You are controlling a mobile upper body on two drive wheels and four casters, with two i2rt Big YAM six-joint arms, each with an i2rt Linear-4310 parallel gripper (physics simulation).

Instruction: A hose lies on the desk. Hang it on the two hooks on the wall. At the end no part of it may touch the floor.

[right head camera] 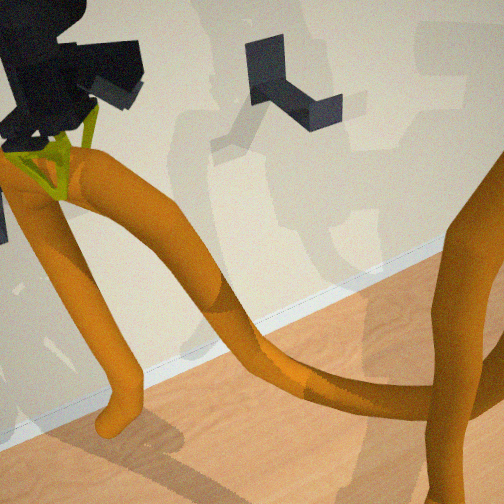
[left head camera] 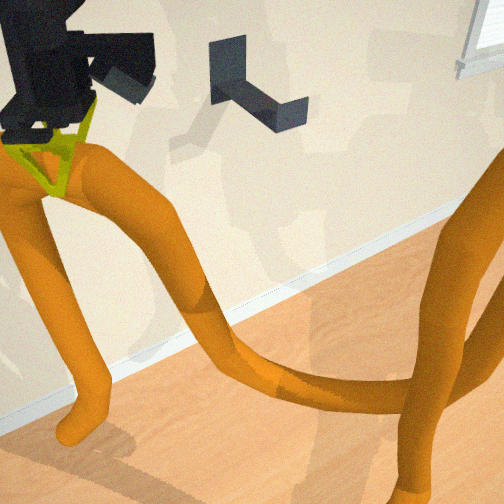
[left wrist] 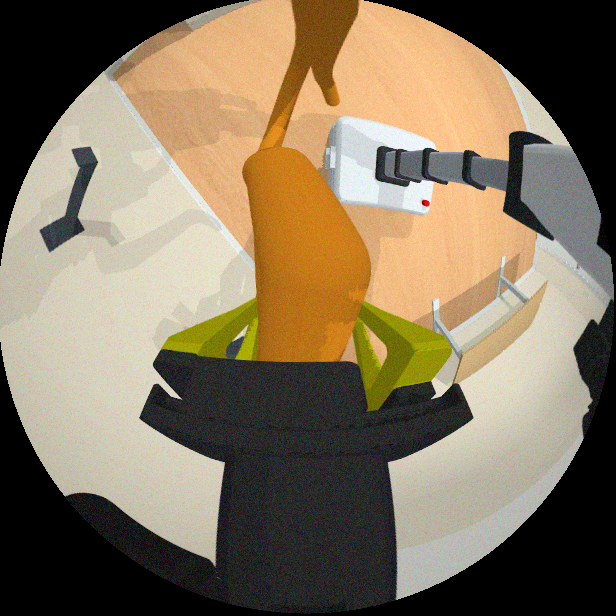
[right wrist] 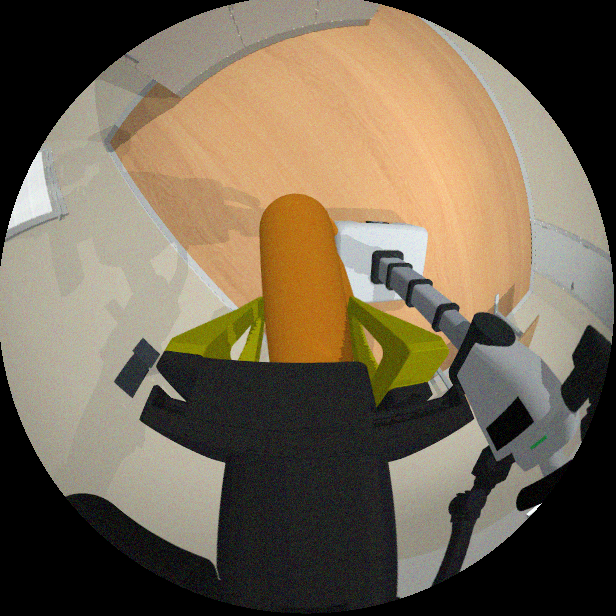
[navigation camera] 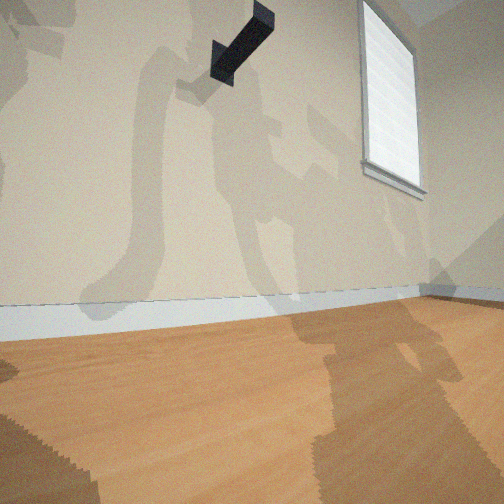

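A thick orange hose [left head camera: 150, 225] hangs in front of the cream wall. My left gripper [left head camera: 50, 160] is shut on the hose at the top left, also in the left wrist view [left wrist: 307, 321]. From there a short end [left head camera: 82, 415] drops close to the floor. The long part sags low [left head camera: 310, 392] and rises at the right edge. My right gripper [right wrist: 304, 310] is shut on the hose [right wrist: 301, 281]. It shows only in the right wrist view. A dark grey hook [left head camera: 255, 95] juts from the wall to the right of my left gripper, with nothing on it.
The hook also shows in the right head view [right head camera: 292, 95] and the navigation view [navigation camera: 240, 45]. A window [navigation camera: 392, 105] is on the wall further right. My white base [left wrist: 379, 169] stands on the wood floor. A tan desk [left wrist: 499, 327] stands behind me.
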